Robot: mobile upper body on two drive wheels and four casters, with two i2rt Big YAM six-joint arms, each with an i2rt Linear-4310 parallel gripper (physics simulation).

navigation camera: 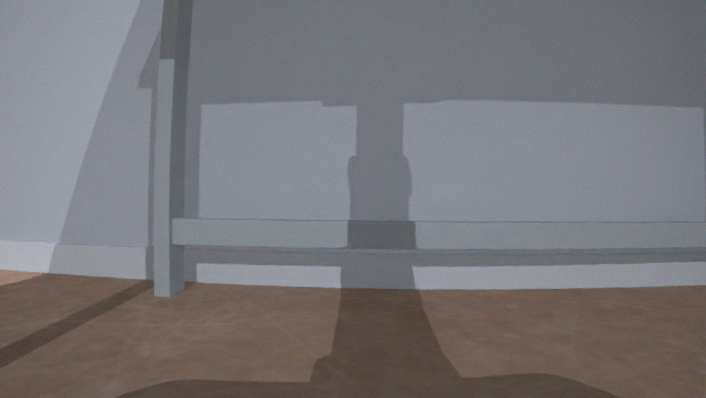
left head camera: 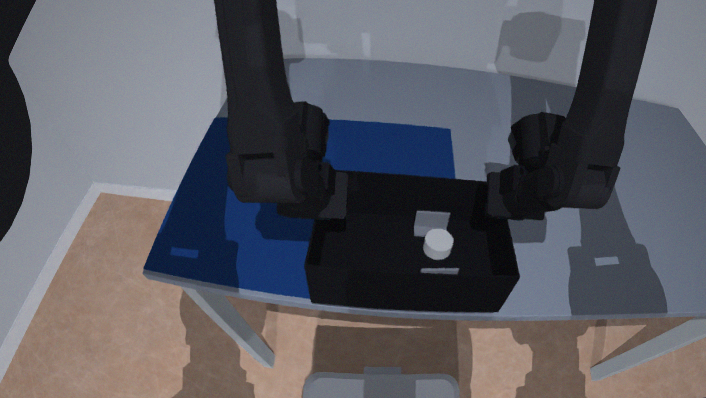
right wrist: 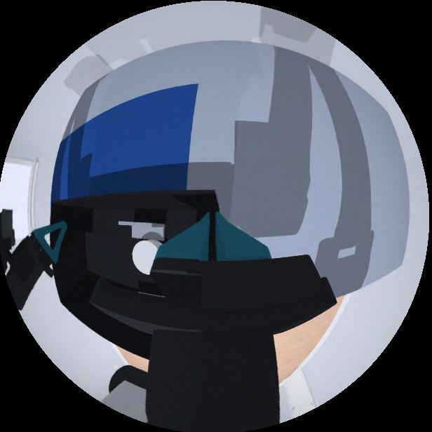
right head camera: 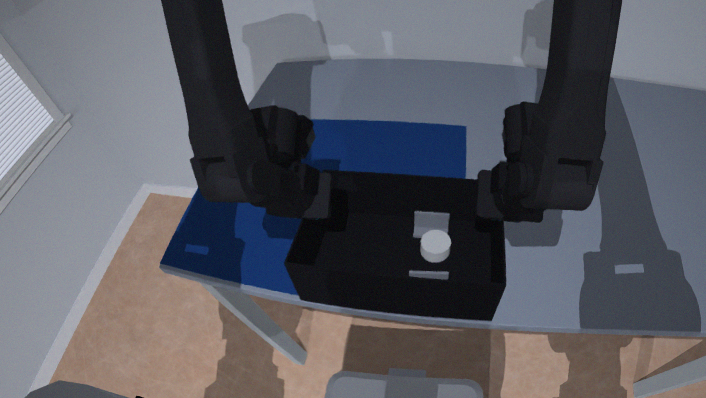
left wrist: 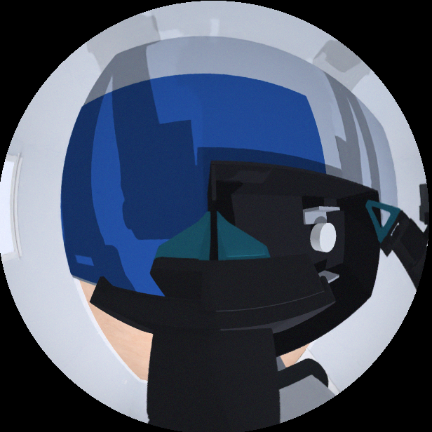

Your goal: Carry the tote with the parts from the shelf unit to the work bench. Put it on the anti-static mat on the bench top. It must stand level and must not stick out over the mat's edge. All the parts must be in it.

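Frame: origin at the left arm's base, x ahead, y left, z up, level; centimetres.
Seen in the pictures: left gripper, fingertip midpoint: (right head camera: 322,201); right gripper, fingertip midpoint: (left head camera: 494,202) (right head camera: 496,202).
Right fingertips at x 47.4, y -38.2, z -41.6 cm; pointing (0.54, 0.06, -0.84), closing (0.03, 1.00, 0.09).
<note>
A point is followed by its place in that frame.
The black open tote (left head camera: 412,247) @[x 41.5, y -23.7, z -47.3 cm] is over the front of the grey work bench (left head camera: 568,173). Its left part is over the blue anti-static mat (left head camera: 389,148) @[x 67.6, y -20.1, z -49.4 cm]; its right part is past the mat's right edge, over bare bench top. I cannot tell whether it rests on the bench. In it lie a white cylinder (left head camera: 437,244) @[x 40.7, y -27.7, z -44.8 cm], a grey block (left head camera: 430,221) @[x 46.2, y -27.0, z -46.0 cm] and a flat grey strip (left head camera: 439,270) @[x 34.5, y -27.2, z -42.4 cm]. My left gripper (left head camera: 336,197) @[x 46.8, y -8.7, z -41.9 cm] is shut and presses against the tote's left end wall. My right gripper (left head camera: 489,195) @[x 47.4, y -38.2, z -41.6 cm] is shut and presses against the right end wall. The closed teal fingertips show in the left wrist view (left wrist: 213,238) and right wrist view (right wrist: 212,238).
The tote's front wall is at the bench's front edge (left head camera: 444,314) @[x 29.8, y -29.2, z -49.6 cm]. The wall stands right behind the bench. A window (right head camera: 21,123) @[x 90.6, y 159.5, z -44.3 cm] is at the left. The navigation view shows a bench leg (navigation camera: 167,173) @[x 100.1, y 17.0, z -112.8 cm] and a low crossbar (navigation camera: 444,233) @[x 96.9, y -44.9, z -125.4 cm] close ahead of my base.
</note>
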